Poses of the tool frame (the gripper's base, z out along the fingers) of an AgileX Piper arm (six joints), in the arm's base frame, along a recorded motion.
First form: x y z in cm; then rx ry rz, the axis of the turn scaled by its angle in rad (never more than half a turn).
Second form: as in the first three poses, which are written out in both.
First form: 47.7 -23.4 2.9 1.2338 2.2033 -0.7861
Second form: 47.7 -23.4 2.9 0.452 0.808 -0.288 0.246
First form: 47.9 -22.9 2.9 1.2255 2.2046 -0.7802
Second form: 47.9 -22.9 2.9 0.450 0.809 -0.286 0.248
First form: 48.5 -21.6 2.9 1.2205 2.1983 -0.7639
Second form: 48.5 -21.6 2.9 0.449 0.809 -0.281 0.254
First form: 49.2 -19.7 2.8 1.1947 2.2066 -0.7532
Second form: 49.2 -19.7 2.8 0.441 0.814 -0.278 0.258
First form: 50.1 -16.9 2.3 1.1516 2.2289 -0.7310
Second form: 50.1 -16.9 2.3 0.425 0.823 -0.270 0.261
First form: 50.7 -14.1 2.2 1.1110 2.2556 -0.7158
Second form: 50.7 -14.1 2.2 0.410 0.833 -0.264 0.261
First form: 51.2 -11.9 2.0 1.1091 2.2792 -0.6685
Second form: 51.2 -11.9 2.0 0.409 0.840 -0.246 0.257
